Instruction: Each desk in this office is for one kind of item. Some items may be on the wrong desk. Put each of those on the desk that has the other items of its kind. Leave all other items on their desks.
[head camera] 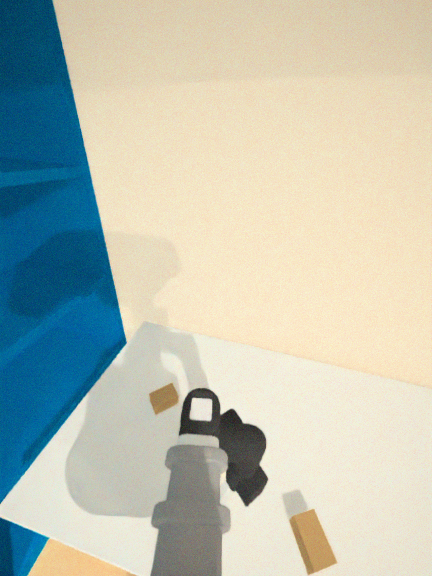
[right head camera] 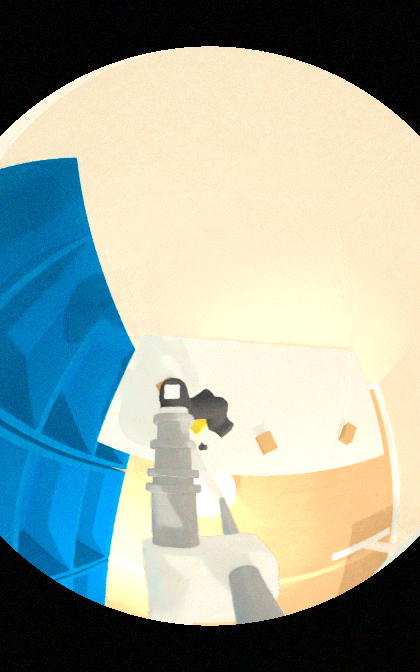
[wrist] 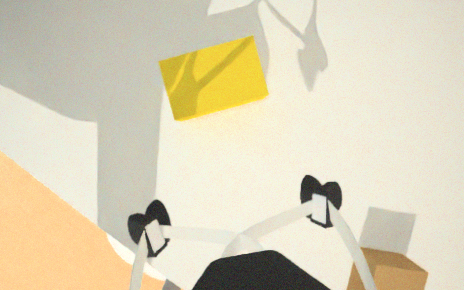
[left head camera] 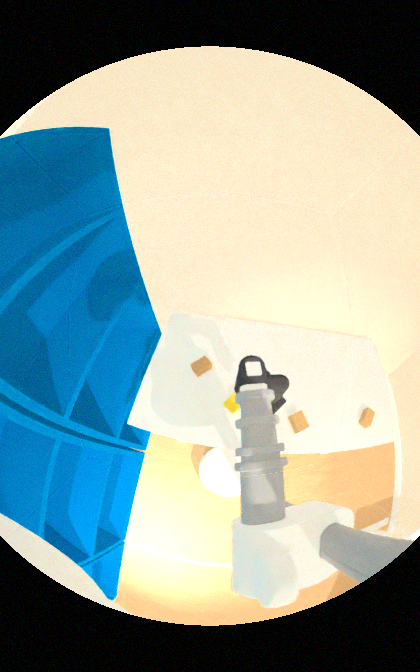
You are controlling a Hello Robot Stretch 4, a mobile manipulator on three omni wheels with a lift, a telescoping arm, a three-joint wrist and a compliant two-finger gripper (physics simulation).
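Places are measured from the robot's base along level axes (x right, y ahead, z up), in millimetres.
Where they show: gripper, fingertip midpoint: (head camera: 229, 503) (wrist: 234, 205).
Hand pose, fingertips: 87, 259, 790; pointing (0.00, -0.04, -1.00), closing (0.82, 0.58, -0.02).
Each offset is from my fingertips to the centre of the thing, as dx, dy, dz. Level surfaces: height alone.
A yellow block @(-70, +96, -75) (left head camera: 232, 402) (right head camera: 198, 426) (wrist: 215, 78) lies flat on the white desk @(dz -98) (head camera: 350, 425) (left head camera: 320, 350) (right head camera: 280, 380) (wrist: 400, 125). My gripper (wrist: 234, 205) is open and empty above the desk; in the wrist view its fingertips stand wide apart, below the block in the picture. Three brown blocks are on the same desk: one brown block @(-232, +288, -73) (head camera: 164, 398) (left head camera: 201, 366) at the left, another brown block @(+213, -38, -73) (head camera: 313, 541) (left head camera: 299, 421) (right head camera: 266, 442) (wrist: 395, 272) right of the gripper, and a third brown block (left head camera: 366, 417) (right head camera: 347, 433) near the right end. In the head view my arm hides the yellow block.
A tall blue shelf unit (head camera: 107, 295) (left head camera: 142, 300) (right head camera: 114, 340) stands close to the desk's left end. A cream wall (head camera: 260, 200) rises behind the desk. Wooden floor @(dz -818) (left head camera: 175, 500) (right head camera: 310, 515) (wrist: 40, 225) shows in front of the desk.
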